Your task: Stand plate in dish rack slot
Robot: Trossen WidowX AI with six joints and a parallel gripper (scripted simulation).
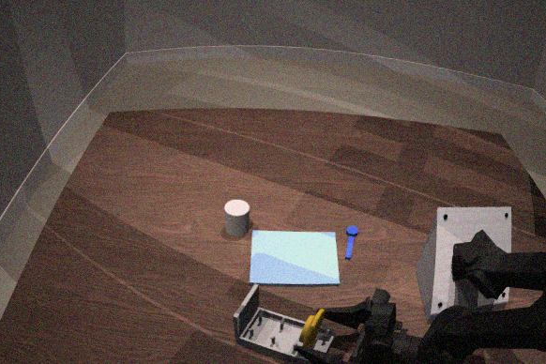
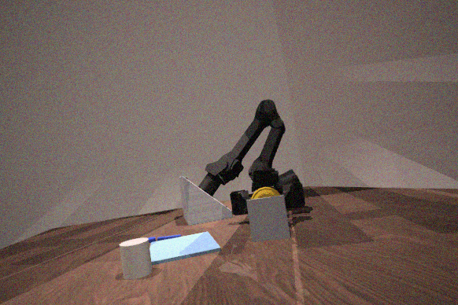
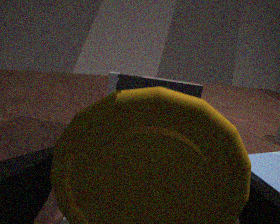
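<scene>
Now: gripper tip 10 mm past the yellow plate. Round my gripper tip: beige cylinder 280 mm to the right, 100 mm ahead, 30 mm below; blue utensil 240 mm to the right, 100 mm behind, 50 mm below; grey dish rack 30 mm below, 30 mm ahead, 10 mm to the right.
</scene>
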